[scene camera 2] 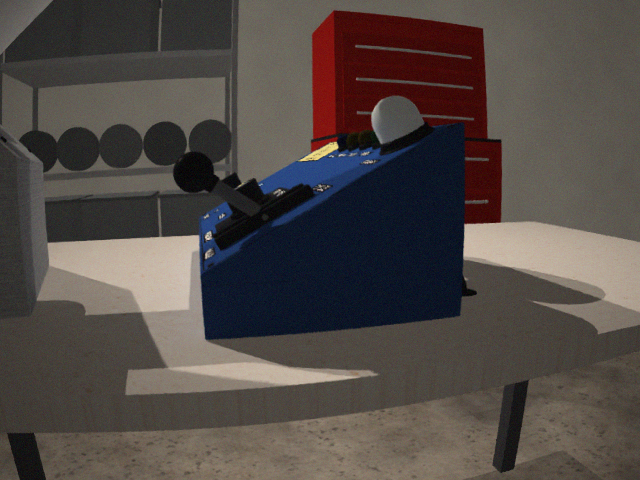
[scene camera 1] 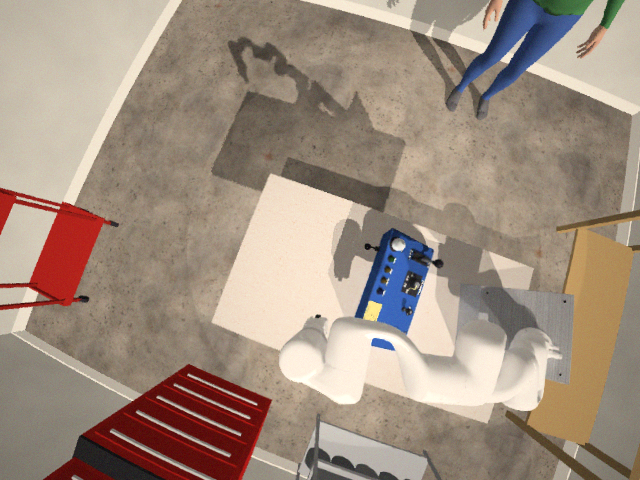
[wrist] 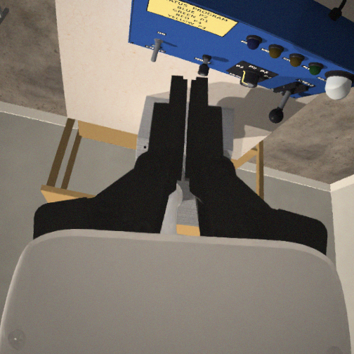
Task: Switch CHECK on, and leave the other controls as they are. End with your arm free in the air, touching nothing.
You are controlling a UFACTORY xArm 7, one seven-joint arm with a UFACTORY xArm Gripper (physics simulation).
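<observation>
A blue sloped control box stands on the table. In the wrist view its face has a grey toggle near the left end, a black-tipped switch right of it, a rotary selector and a ball-ended lever. The lever also shows in both scene views. The small captions are too blurred to tell which control is CHECK. My gripper is shut and empty, in the air left of the box in scene camera 1; scene camera 2 does not show it.
A white dome lamp and several round buttons sit on the box. My white arm hangs over its lower end in scene camera 1. A grey metal plate lies by the arm's base. A red cabinet stands behind.
</observation>
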